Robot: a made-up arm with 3 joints. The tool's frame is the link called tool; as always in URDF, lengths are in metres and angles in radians. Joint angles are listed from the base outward.
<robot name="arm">
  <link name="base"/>
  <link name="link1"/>
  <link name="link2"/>
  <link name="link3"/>
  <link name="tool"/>
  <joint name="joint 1" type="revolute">
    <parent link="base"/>
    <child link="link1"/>
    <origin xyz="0 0 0.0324" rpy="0 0 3.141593"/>
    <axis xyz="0 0 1"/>
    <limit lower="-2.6" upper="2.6"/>
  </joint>
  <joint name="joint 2" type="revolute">
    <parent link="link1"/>
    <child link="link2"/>
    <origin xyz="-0.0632 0.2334 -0.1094" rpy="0 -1.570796 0"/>
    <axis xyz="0 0 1"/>
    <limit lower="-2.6" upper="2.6"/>
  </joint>
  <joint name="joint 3" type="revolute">
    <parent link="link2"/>
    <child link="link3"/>
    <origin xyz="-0.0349 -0.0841 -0.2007" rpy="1.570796 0 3.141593"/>
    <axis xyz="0 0 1"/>
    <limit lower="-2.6" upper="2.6"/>
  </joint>
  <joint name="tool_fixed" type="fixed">
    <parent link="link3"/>
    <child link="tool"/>
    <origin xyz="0.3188 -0.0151 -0.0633" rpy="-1.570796 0 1.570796"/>
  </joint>
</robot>
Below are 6 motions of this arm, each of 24 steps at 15 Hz.
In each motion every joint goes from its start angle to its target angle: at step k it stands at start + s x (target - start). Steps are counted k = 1, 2, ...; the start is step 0. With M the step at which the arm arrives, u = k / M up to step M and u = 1 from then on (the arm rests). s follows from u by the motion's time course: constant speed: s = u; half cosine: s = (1 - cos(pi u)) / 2; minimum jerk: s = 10 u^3 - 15 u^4 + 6 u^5.
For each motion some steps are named. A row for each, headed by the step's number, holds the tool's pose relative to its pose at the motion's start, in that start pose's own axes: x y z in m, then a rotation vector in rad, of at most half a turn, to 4 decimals.
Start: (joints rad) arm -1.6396 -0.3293 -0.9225
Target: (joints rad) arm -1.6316 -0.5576 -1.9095
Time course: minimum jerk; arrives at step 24
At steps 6, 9, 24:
6: -0.0295 -0.0048 0.0012 -0.0139 0.1019 -0.0191
9: -0.0774 -0.0099 0.0104 -0.0327 0.2708 -0.0539
24: -0.2297 0.0122 0.1339 -0.0441 0.9791 -0.2337

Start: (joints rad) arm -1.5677 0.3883 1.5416
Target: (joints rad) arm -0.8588 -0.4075 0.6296
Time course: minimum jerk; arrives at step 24
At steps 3, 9, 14, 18, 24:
3: -0.0073 0.0011 -0.0006 0.0101 0.0189 0.0132
9: -0.1197 -0.0027 0.0031 0.1526 0.3030 0.2456
14: -0.2411 -0.0777 0.0206 0.2807 0.6316 0.6438
18: -0.2798 -0.1541 0.0129 0.3034 0.7747 0.9241
24: -0.2863 -0.1882 0.0019 0.2974 0.8169 1.0453

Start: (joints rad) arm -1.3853 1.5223 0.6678
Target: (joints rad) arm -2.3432 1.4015 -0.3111
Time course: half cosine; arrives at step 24
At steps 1, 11, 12, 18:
1: -0.0010 -0.0002 0.0000 -0.0005 0.0001 0.0002
11: -0.1013 -0.0175 -0.0225 -0.0597 0.0101 -0.0052
12: -0.1152 -0.0201 -0.0293 -0.0688 0.0117 -0.0099
18: -0.1804 -0.0312 -0.0790 -0.1114 0.0206 -0.0536

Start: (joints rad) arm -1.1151 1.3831 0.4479
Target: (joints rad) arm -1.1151 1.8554 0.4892
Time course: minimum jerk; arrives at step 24
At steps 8, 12, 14, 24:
8: 0.0098 0.0317 0.0145 0.0892 -0.0087 -0.0433
12: 0.0254 0.0722 0.0390 0.2118 -0.0206 -0.1045
14: 0.0347 0.0918 0.0539 0.2763 -0.0268 -0.1374
24: 0.0575 0.1310 0.0920 0.4214 -0.0405 -0.2133

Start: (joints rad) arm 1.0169 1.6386 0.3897
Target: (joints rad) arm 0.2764 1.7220 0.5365
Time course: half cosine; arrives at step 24
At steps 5, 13, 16, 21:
5: 0.0110 0.0028 -0.0032 0.0101 -0.0915 0.0018
13: 0.0587 0.0154 -0.0012 0.0584 -0.4998 0.0153
16: 0.0753 0.0206 0.0064 0.0791 -0.6628 0.0235
21: 0.0911 0.0264 0.0191 0.1039 -0.8494 0.0350

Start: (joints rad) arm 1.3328 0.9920 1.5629
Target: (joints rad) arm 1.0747 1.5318 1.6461
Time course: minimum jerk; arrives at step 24
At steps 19, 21, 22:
19: 0.1308 -0.0257 0.0525 -0.0939 -0.3073 -0.5007
21: 0.1368 -0.0284 0.0568 -0.0968 -0.3244 -0.5264
22: 0.1381 -0.0290 0.0578 -0.0974 -0.3282 -0.5322

